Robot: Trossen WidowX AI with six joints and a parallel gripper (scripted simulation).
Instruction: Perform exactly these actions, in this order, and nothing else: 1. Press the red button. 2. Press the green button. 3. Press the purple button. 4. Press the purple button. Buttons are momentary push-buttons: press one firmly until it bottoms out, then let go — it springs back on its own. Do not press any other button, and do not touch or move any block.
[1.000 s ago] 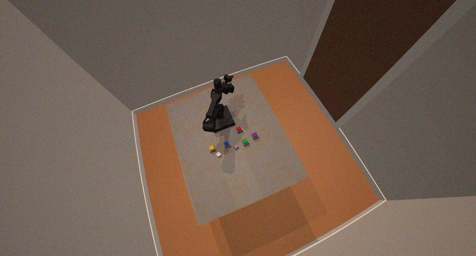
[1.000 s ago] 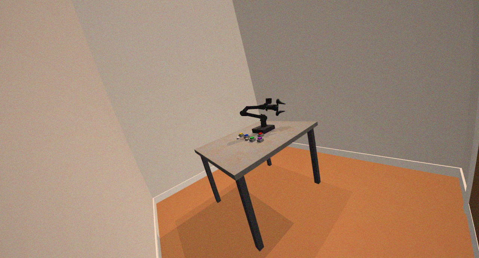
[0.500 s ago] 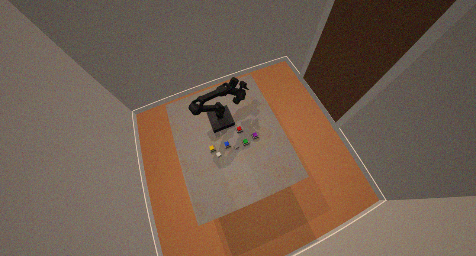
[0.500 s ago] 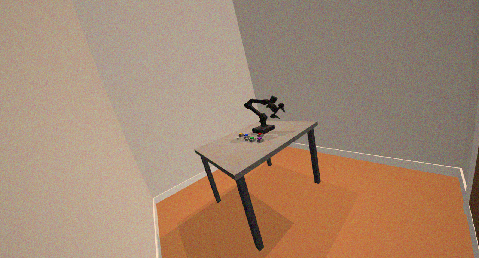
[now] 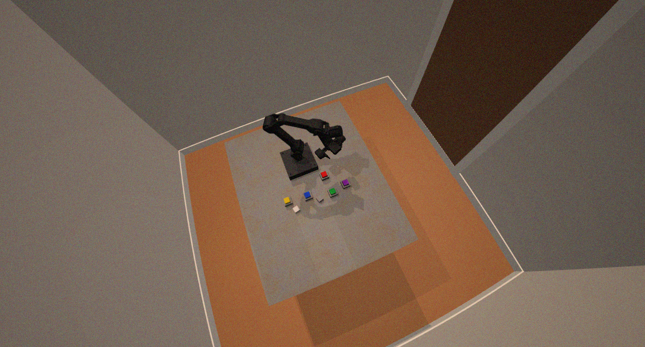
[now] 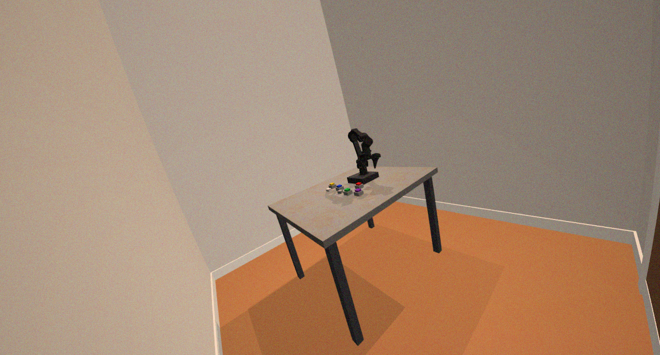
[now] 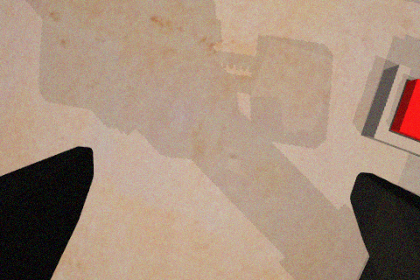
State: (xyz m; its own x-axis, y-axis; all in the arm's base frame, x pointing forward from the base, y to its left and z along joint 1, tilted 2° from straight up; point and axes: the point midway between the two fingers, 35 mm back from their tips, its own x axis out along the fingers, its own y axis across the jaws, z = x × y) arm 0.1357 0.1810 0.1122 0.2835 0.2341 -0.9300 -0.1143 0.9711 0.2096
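Now: gripper tip 100 mm to the left of the red button, 100 mm above it and 40 mm short of it. The rest, counted from my gripper tip: grey block (200 mm to the right, 160 mm ahead, 120 mm below); then purple button (160 mm ahead, 100 mm below, 20 mm to the right); then green button (160 mm ahead, 110 mm to the right, 100 mm below).
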